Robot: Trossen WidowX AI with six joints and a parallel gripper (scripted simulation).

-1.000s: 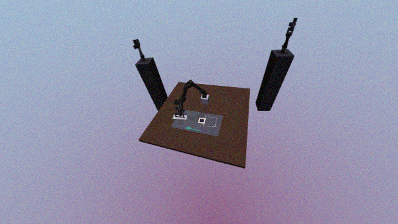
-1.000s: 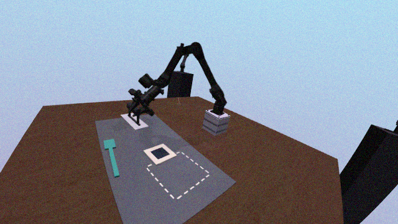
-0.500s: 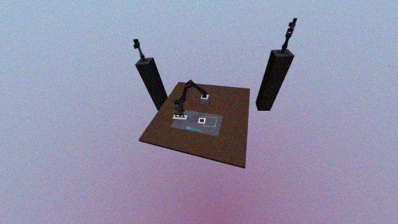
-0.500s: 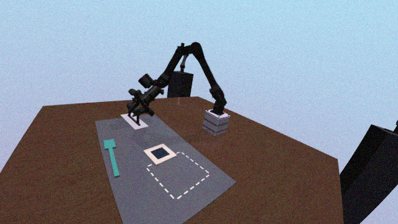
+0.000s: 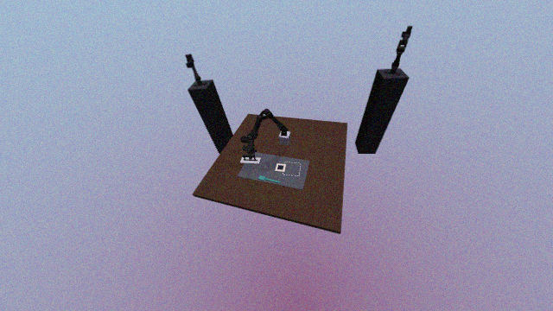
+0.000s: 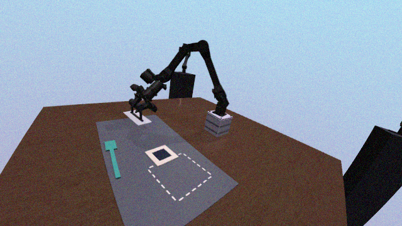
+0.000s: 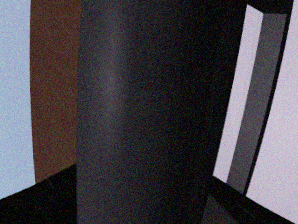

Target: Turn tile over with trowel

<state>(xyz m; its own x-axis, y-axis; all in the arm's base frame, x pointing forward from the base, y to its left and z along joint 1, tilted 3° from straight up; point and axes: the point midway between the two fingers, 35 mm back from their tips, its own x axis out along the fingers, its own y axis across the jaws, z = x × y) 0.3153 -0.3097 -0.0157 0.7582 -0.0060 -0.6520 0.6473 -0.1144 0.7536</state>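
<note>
Right now the grey mat is 5 cm ahead of my gripper tip, 23 cm to the left of it and 10 cm below it. From my gripper tip the other things lie so: teal trowel (18 cm ahead, 18 cm to the left, 7 cm below); tile (4 cm ahead, 30 cm to the left, 7 cm below).
</note>
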